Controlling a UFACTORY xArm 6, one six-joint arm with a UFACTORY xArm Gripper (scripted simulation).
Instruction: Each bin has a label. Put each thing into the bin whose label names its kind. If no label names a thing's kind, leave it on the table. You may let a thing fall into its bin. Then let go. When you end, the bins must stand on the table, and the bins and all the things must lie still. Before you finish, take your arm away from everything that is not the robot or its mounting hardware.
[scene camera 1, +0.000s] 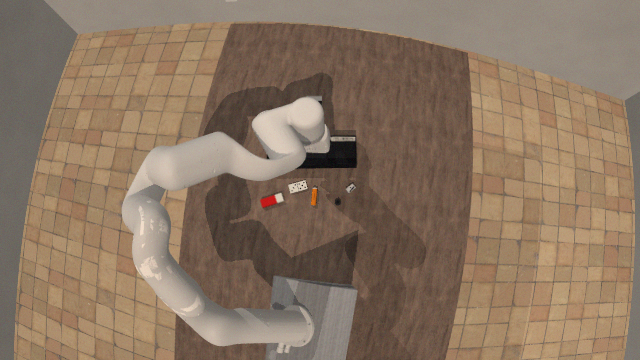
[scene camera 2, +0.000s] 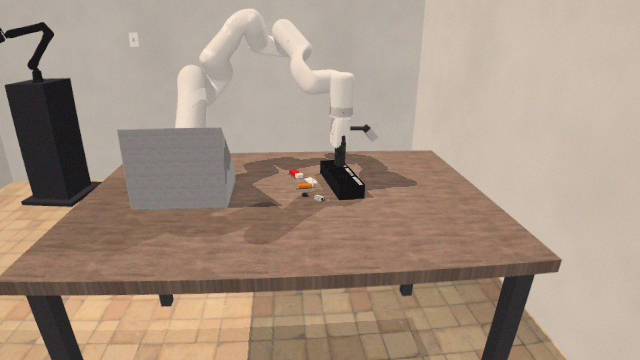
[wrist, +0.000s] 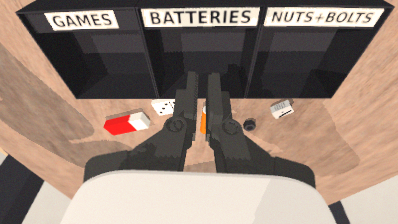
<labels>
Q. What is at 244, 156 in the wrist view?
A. The gripper.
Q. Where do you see the gripper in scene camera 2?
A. At 339, 165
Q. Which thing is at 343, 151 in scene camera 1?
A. A black bin.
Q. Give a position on a black bin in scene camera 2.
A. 345, 184
</labels>
